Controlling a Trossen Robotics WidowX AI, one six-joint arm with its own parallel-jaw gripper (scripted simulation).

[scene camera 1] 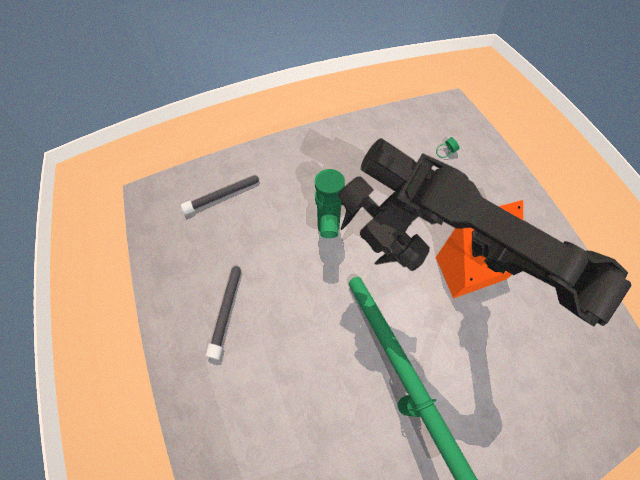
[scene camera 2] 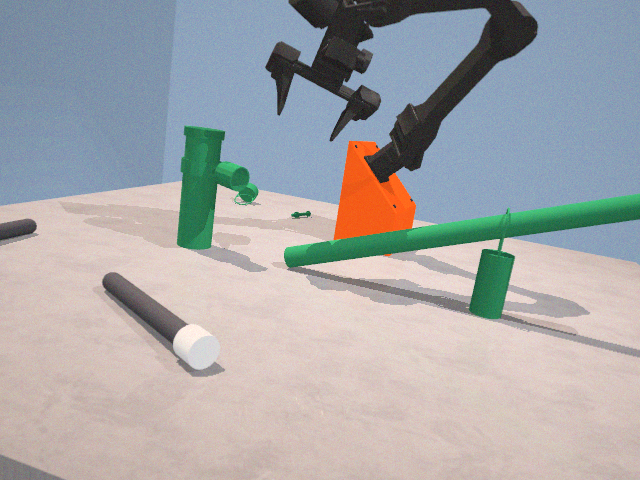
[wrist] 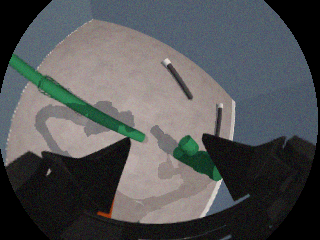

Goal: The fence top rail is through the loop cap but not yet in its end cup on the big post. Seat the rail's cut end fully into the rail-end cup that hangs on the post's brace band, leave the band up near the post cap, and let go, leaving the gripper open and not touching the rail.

Labels:
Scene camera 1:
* my gripper
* big green post
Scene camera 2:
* my gripper
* rail-end cup
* short green post
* big green post
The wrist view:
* my gripper

